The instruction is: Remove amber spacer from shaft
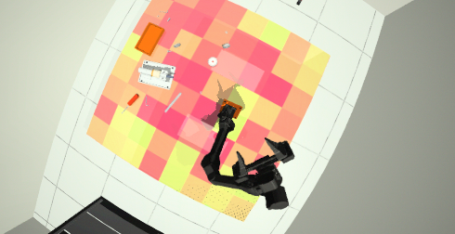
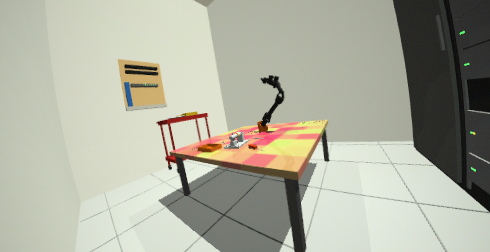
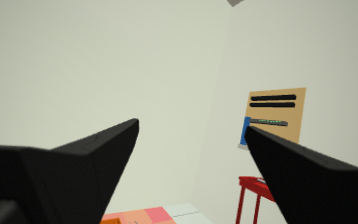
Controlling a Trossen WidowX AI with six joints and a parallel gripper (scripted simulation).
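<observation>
Right now the cream spacer is 56 cm below my gripper tip, 55 cm ahead of it and 7 cm to the right of it. From my gripper tip the other things lie so: amber spacer 59 cm ahead, 56 cm below, 6 cm to the right; dark blue-grey shaft 56 cm below, 55 cm ahead, 7 cm to the right; grey flat bar 64 cm below, 42 cm ahead, 6 cm to the left.
</observation>
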